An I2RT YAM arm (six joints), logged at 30 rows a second.
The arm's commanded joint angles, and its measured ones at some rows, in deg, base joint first. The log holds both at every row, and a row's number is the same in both.
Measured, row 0: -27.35 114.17 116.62 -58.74 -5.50 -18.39
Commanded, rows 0 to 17: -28.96 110.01 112.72 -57.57 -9.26 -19.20; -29.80 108.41 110.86 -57.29 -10.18 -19.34; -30.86 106.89 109.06 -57.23 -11.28 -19.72; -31.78 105.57 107.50 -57.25 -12.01 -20.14; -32.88 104.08 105.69 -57.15 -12.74 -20.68; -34.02 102.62 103.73 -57.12 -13.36 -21.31; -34.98 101.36 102.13 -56.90 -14.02 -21.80; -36.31 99.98 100.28 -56.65 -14.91 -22.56; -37.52 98.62 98.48 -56.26 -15.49 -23.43; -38.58 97.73 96.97 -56.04 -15.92 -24.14; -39.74 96.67 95.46 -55.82 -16.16 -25.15; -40.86 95.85 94.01 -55.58 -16.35 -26.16; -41.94 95.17 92.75 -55.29 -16.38 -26.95; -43.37 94.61 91.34 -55.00 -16.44 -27.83; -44.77 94.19 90.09 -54.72 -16.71 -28.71; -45.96 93.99 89.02 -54.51 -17.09 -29.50; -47.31 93.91 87.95 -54.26 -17.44 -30.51; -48.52 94.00 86.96 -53.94 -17.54 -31.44
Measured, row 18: -46.35 94.63 88.77 -55.33 -15.66 -27.33
